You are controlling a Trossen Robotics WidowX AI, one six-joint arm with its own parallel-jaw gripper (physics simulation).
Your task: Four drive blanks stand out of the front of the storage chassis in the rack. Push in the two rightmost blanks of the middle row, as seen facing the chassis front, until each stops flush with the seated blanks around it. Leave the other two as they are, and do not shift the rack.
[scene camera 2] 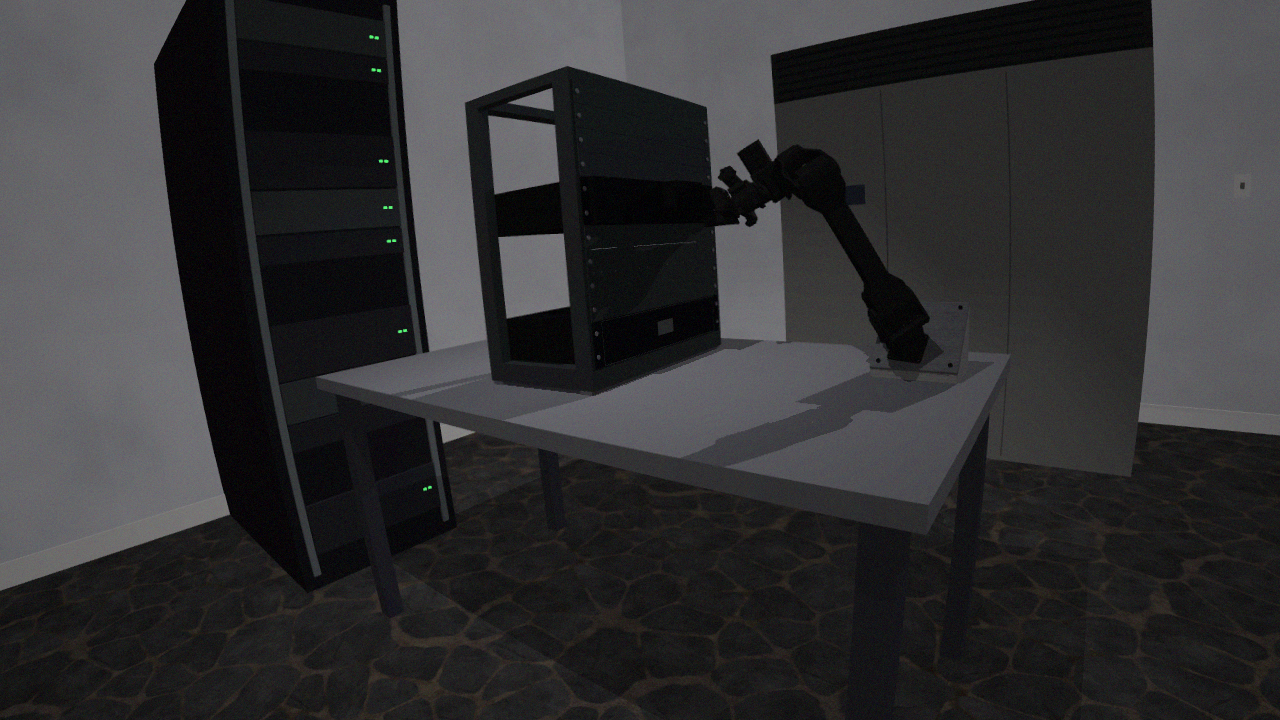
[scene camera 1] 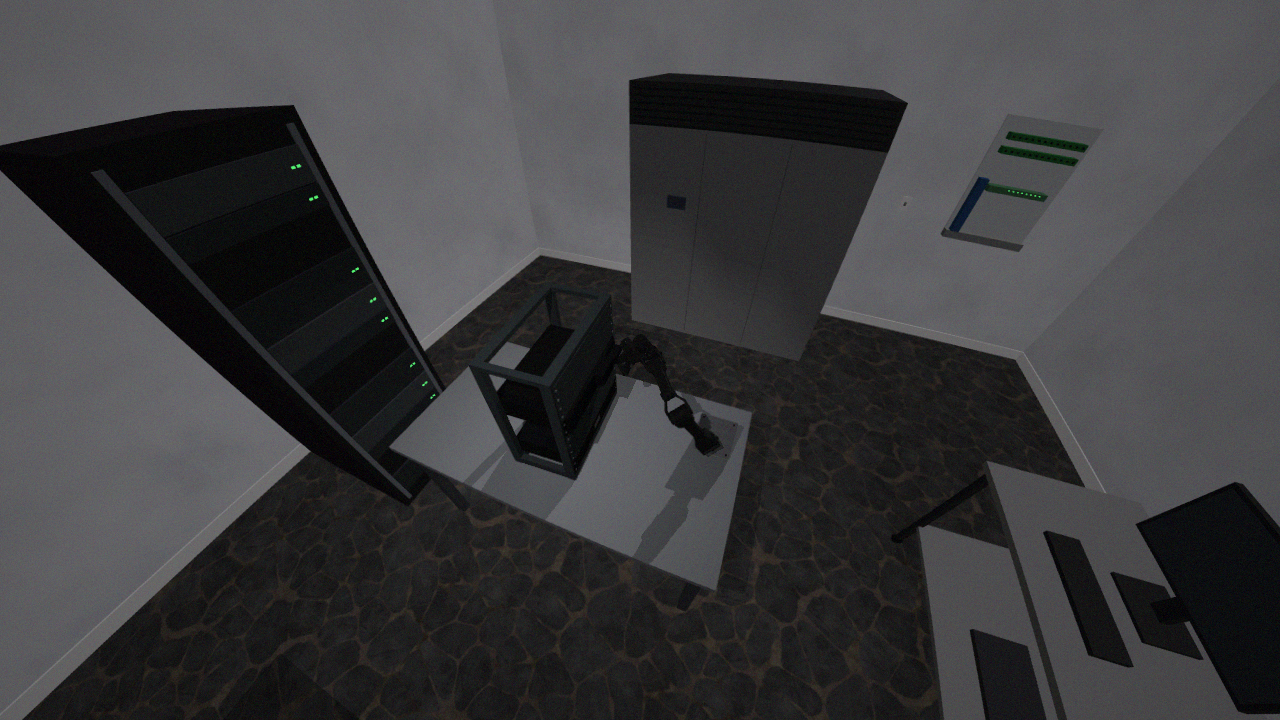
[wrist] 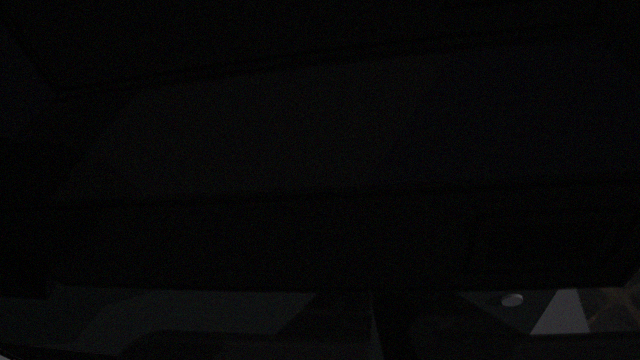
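Where they show: gripper, fingertip midpoint: (scene camera 2: pixel 704 225); arm's base, link origin: (scene camera 2: pixel 908 347) (scene camera 1: pixel 709 441).
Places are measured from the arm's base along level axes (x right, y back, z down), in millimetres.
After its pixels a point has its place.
Note:
The rack (scene camera 1: pixel 556 429) @(x -386, y -475, z -316 mm) (scene camera 2: pixel 572 268) @(x -387, y -480, z -184 mm) stands upright on the table. The storage chassis (scene camera 1: pixel 547 347) @(x -81, y -723, z -348 mm) (scene camera 2: pixel 626 201) @(x -259, y -453, z -303 mm) is the black unit across its upper middle. In the wrist view, a very dark face fills most of the picture. The drive blanks cannot be told apart in any view, so how far each one stands out is not visible. My gripper (scene camera 2: pixel 718 219) @(x 42, y -492, z -253 mm) (wrist: pixel 371 295) @(x 42, y -492, z -253 mm) is shut and empty. It is at the right end of the chassis front in the second scene view, very close to it; contact cannot be made out. In the first scene view it is partly hidden behind the rack's edge.
A grey-green panel (wrist: pixel 200 310) @(x -57, y -494, z -177 mm) lies below the chassis, with a round screw (wrist: pixel 512 300) @(x 98, y -511, z -194 mm) at its right. A black lower unit (scene camera 2: pixel 626 338) @(x -274, y -467, z -35 mm) with a pale label sits in the rack. The table (scene camera 1: pixel 608 519) @(x -467, y -256, z 55 mm) (scene camera 2: pixel 626 438) @(x -531, y -229, z 55 mm) carries rack and arm. A tall server cabinet (scene camera 2: pixel 201 295) stands left.

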